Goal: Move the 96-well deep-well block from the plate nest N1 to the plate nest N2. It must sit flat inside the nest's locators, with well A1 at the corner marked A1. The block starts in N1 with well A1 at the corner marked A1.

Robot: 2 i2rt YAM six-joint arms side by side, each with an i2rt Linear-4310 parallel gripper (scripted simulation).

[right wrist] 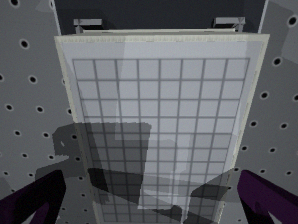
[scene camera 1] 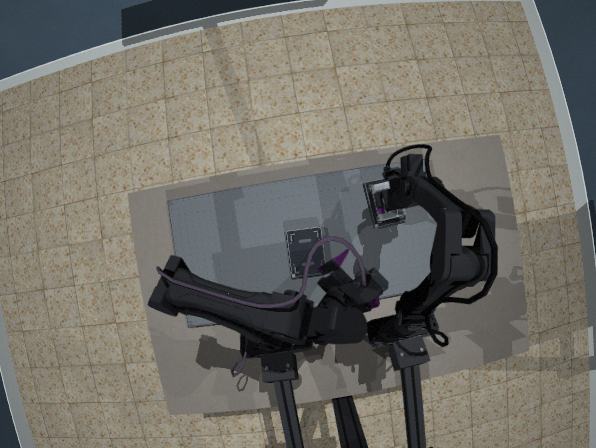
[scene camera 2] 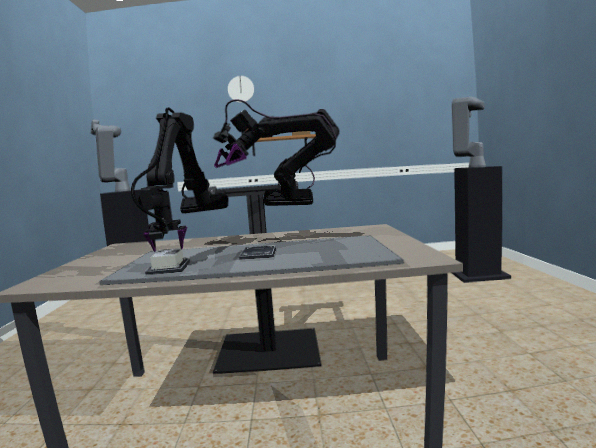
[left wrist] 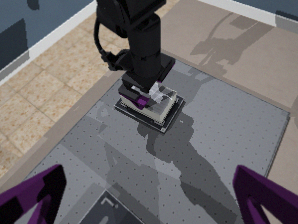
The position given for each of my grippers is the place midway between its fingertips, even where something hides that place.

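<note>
You'd find the pale deep-well block at [right wrist: 159,114] and also at [left wrist: 161,99]. My right gripper shows at [scene camera 1: 389,202], at [right wrist: 151,178] and at [left wrist: 150,94], and then there's my left gripper [left wrist: 149,173].
</note>
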